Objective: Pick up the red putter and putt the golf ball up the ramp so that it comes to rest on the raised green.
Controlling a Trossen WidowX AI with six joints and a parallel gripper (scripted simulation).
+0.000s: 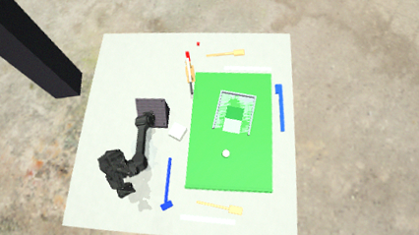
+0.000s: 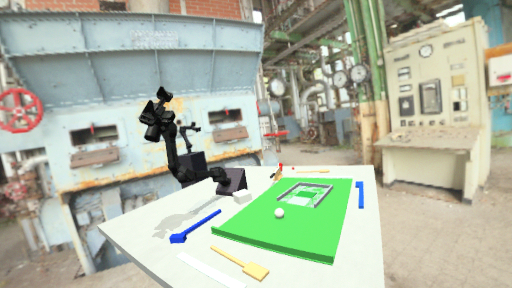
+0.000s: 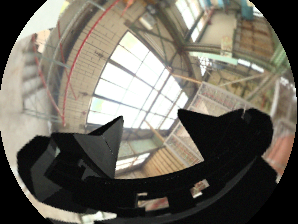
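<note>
Right now my gripper tip is 180 mm short of the red putter, 740 mm to the right of it and 540 mm above it. Round my gripper tip: white golf ball (350 mm ahead, 220 mm to the left, 570 mm below); then green mat (400 mm ahead, 370 mm to the left, 590 mm below); then white block (80 mm ahead, 380 mm to the left, 570 mm below).
</note>
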